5 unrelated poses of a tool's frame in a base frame.
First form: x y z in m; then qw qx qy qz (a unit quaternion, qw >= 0).
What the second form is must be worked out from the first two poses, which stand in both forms.
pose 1, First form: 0.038 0.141 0.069 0.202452 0.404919 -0.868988 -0.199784
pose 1, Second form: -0.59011 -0.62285 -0.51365 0.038; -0.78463 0.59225 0.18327 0.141; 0.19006 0.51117 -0.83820 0.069; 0 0 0 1
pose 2, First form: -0.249 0.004 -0.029 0.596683 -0.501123 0.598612 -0.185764
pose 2, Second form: 0.21431 -0.37827 0.90054 -0.249; -0.82164 0.42873 0.37562 0.004; -0.52818 -0.82042 -0.21892 -0.029; 0 0 0 1
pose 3, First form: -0.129 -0.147 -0.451 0.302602 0.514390 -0.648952 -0.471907
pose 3, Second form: -0.28767 -0.38203 -0.87824 -0.129; -0.95323 0.02541 0.30118 -0.147; -0.09274 0.92380 -0.37147 -0.451; 0 0 0 1
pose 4, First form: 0.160 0.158 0.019 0.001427 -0.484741 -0.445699 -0.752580
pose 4, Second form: -0.53005 0.43424 0.72834 0.160; 0.42995 -0.60270 0.67223 0.158; 0.73088 0.66946 0.13276 0.019; 0 0 0 1
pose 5, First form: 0.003 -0.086 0.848 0.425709 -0.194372 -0.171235 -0.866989
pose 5, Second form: -0.56198 0.80474 0.19124 0.003; -0.67160 -0.57890 0.46241 -0.086; 0.48283 0.13143 0.86580 0.848; 0 0 0 1
